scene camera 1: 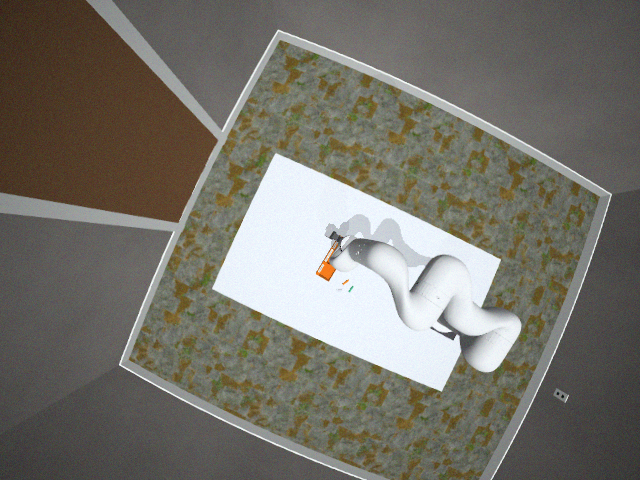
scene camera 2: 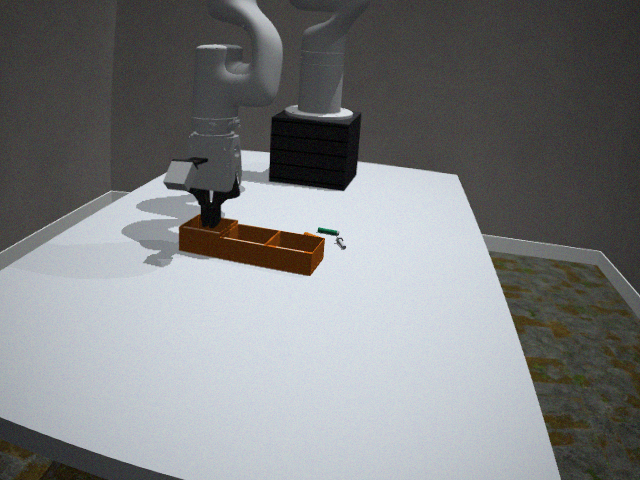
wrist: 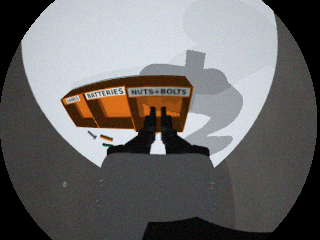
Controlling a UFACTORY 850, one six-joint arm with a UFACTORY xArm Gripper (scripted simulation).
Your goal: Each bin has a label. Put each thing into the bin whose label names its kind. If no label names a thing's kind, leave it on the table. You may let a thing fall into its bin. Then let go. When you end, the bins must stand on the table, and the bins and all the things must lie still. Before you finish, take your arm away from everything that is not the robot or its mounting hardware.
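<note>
The gripper [scene camera 2: 210,225] appears together with an orange bin [scene camera 2: 291,252], and the wrist view also shows the gripper [wrist: 158,114].
</note>
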